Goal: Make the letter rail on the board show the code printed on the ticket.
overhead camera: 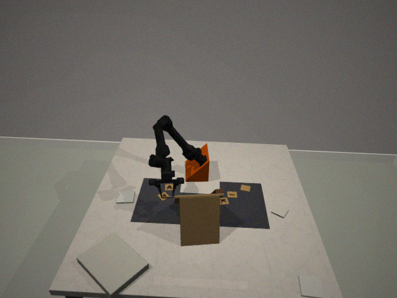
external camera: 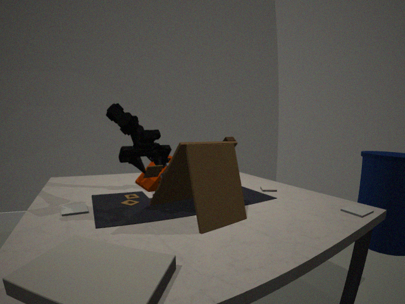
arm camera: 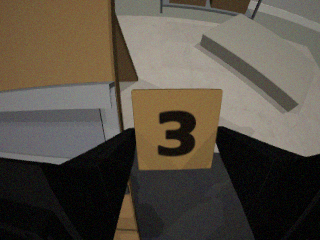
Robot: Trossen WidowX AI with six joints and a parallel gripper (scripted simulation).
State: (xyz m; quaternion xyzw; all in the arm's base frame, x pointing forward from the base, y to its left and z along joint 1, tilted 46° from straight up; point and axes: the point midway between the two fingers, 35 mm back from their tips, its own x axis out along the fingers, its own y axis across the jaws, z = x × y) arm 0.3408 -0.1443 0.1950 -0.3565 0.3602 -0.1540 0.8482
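My gripper tip is now 17 cm to the right of the white ticket, 8 cm above it and 6 cm past it. Also, from my gripper tip: tile marked p: 19 cm behind, 16 cm below, 2 cm to the right; then dark mat: 20 cm to the left, 16 cm below, 16 cm behind; then tan tile marked 3: right at my gripper tip.
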